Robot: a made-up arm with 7 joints. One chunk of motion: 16 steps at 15 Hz.
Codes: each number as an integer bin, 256 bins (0 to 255) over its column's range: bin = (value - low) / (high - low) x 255, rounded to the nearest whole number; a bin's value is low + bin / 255 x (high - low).
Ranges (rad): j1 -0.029..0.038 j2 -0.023..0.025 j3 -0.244..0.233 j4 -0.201..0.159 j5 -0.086..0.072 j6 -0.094..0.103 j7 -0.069..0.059
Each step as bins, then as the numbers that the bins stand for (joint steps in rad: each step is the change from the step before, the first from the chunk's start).
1 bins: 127 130 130 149 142 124 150
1 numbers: 0.00437 0.00147 -0.00082 0.00935 0.00198 0.00180 0.00629
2 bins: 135 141 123 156 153 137 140
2 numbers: 0.00647 0.00354 -0.01392 0.01924 0.00880 0.01184 0.00127
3 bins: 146 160 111 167 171 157 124
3 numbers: 0.00936 0.00712 -0.03636 0.03476 0.01995 0.02729 -0.00676
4 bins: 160 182 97 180 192 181 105
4 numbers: 0.01304 0.01126 -0.06255 0.05312 0.03296 0.04583 -0.01629
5 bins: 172 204 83 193 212 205 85
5 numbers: 0.01619 0.01540 -0.08874 0.07147 0.04536 0.06437 -0.02633
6 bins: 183 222 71 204 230 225 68
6 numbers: 0.01908 0.01879 -0.11119 0.08700 0.05651 0.07982 -0.03487
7 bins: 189 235 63 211 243 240 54
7 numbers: 0.02066 0.02124 -0.12615 0.09688 0.06456 0.09141 -0.04189
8 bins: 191 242 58 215 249 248 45
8 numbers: 0.02118 0.02255 -0.13551 0.10253 0.06828 0.09759 -0.04641
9 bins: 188 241 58 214 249 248 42
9 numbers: 0.02040 0.02236 -0.13551 0.10112 0.06828 0.09759 -0.04792
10 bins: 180 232 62 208 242 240 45
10 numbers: 0.01829 0.02067 -0.12802 0.09265 0.06395 0.09141 -0.04641
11 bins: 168 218 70 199 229 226 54
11 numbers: 0.01514 0.01804 -0.11306 0.07994 0.05589 0.08060 -0.04189
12 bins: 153 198 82 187 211 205 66
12 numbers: 0.01120 0.01427 -0.09061 0.06300 0.04474 0.06437 -0.03587
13 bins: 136 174 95 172 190 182 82
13 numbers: 0.00673 0.00975 -0.06629 0.04182 0.03173 0.04660 -0.02784
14 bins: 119 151 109 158 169 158 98
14 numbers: 0.00227 0.00542 -0.04011 0.02206 0.01871 0.02806 -0.01981
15 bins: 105 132 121 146 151 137 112
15 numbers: -0.00141 0.00185 -0.01766 0.00512 0.00756 0.01184 -0.01278
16 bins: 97 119 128 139 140 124 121
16 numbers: -0.00351 -0.00060 -0.00456 -0.00476 0.00075 0.00180 -0.00826
